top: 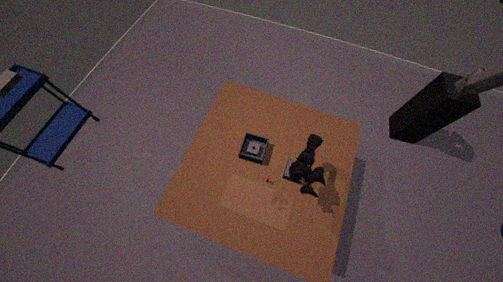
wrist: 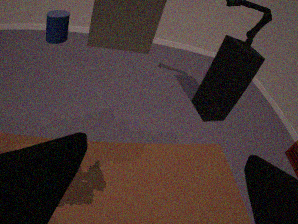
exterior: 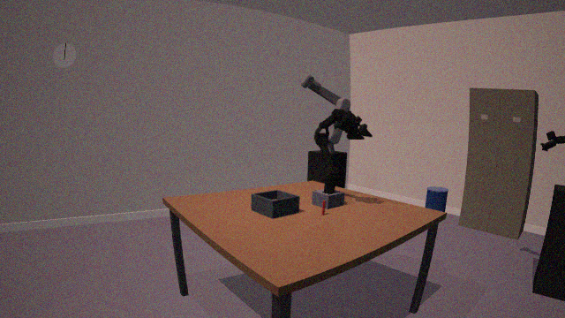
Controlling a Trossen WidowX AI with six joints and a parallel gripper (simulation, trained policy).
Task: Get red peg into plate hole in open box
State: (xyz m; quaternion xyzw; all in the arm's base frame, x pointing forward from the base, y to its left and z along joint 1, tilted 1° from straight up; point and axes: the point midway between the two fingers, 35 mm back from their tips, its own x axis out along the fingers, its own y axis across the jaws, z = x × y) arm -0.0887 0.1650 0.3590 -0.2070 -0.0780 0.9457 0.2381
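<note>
My gripper tip is now 29 cm short of the red peg, 8 cm to the left of it and 39 cm above it. The rest, counted from my gripper tip: dark grey box: 45 cm ahead, 30 cm to the right, 40 cm below.
</note>
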